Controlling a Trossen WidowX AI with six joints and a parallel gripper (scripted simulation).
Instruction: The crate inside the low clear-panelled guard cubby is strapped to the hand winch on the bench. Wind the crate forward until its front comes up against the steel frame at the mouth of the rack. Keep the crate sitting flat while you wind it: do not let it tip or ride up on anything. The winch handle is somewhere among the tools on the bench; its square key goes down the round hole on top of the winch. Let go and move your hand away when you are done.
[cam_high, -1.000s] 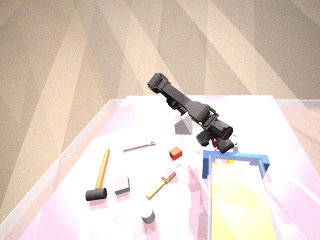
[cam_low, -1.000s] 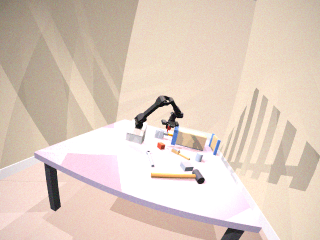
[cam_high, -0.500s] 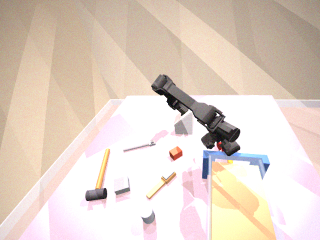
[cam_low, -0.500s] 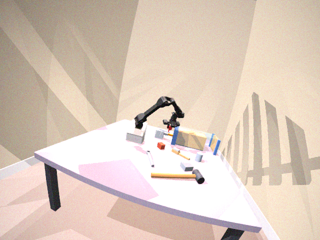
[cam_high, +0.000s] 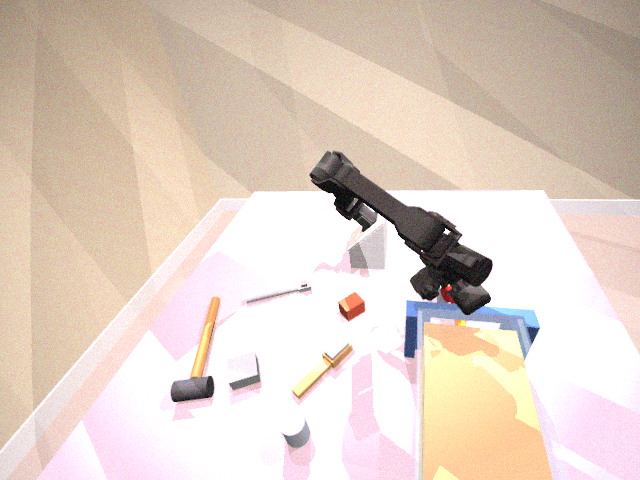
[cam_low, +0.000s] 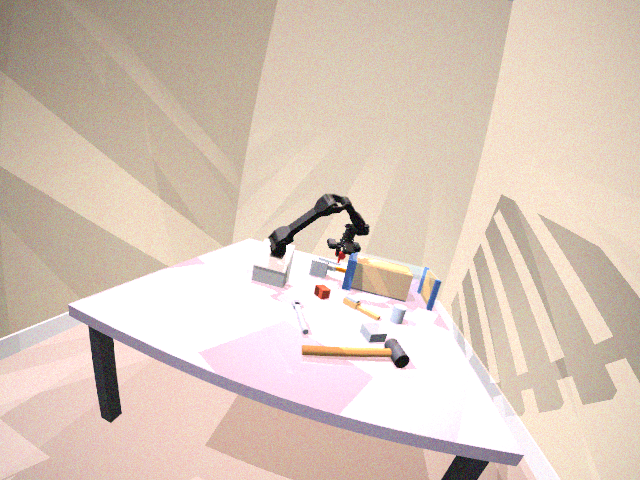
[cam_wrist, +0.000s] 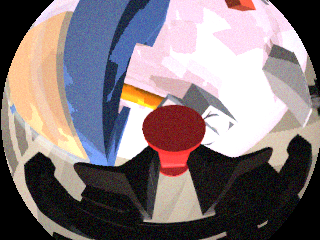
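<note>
The crank handle lies 3 cm below my gripper tip and 3 cm behind it. Round my gripper tip: grey winch (11 cm behind, 10 cm below); then frame (7 cm ahead, 3 cm below); then red knob (1 cm to the right, 1 cm ahead).
</note>
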